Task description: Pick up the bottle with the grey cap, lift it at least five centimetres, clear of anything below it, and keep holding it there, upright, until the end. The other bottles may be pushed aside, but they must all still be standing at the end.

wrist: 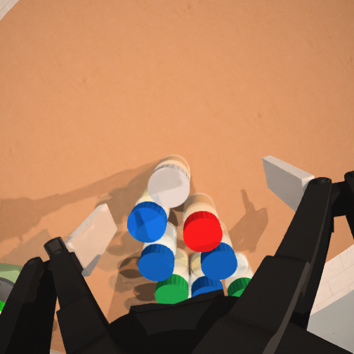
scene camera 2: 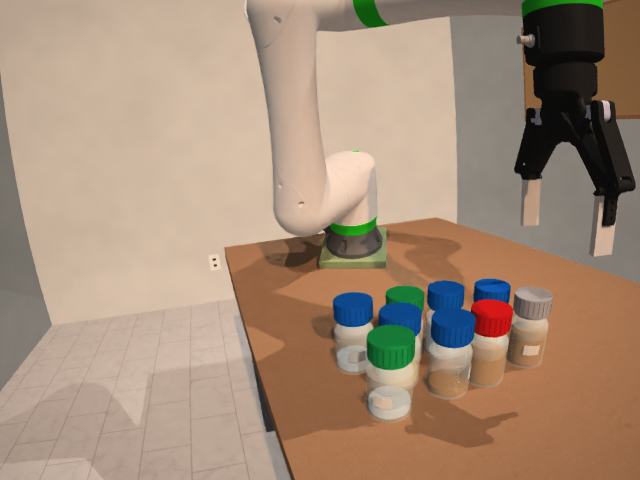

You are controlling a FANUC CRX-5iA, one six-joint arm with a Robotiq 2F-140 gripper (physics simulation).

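Where they show: gripper, fingertip midpoint: (scene camera 2: 560, 237); arm's base, link origin: (scene camera 2: 354, 243).
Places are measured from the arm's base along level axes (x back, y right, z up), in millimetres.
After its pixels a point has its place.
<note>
The grey-capped bottle (scene camera 2: 528, 335) @(x -588, y -32, z 9 mm) (wrist: 169, 187) stands upright on the table (scene camera 2: 584, 403) @(x -690, y -46, z -46 mm) (wrist: 175, 75), at the right end of the group in the scene view and at its top in the wrist view. The red-capped bottle (scene camera 2: 486, 356) @(x -594, y 49, z 4 mm) (wrist: 202, 231) and a blue-capped bottle (scene camera 2: 492, 292) @(x -533, y -5, z 59 mm) (wrist: 147, 222) stand close beside it. My gripper (scene camera 2: 566, 239) @(x -599, y -58, z 146 mm) (wrist: 185, 195) is wide open and empty, high above the table. In the wrist view the grey cap shows between the two finger pads, nearer the left one; the red cap and other caps also show there.
Several more bottles stand upright and close together: blue-capped ones (scene camera 2: 449, 356) @(x -589, y 105, z 19 mm) (wrist: 219, 261), others with blue caps (scene camera 2: 353, 310) @(x -489, y 189, z 57 mm) (wrist: 156, 262), and green-capped ones (scene camera 2: 390, 347) @(x -595, y 188, z 59 mm) (wrist: 171, 289). The robot's base plate (scene camera 2: 353, 261) @(x -74, y 33, z -24 mm) is at the table's far end.
</note>
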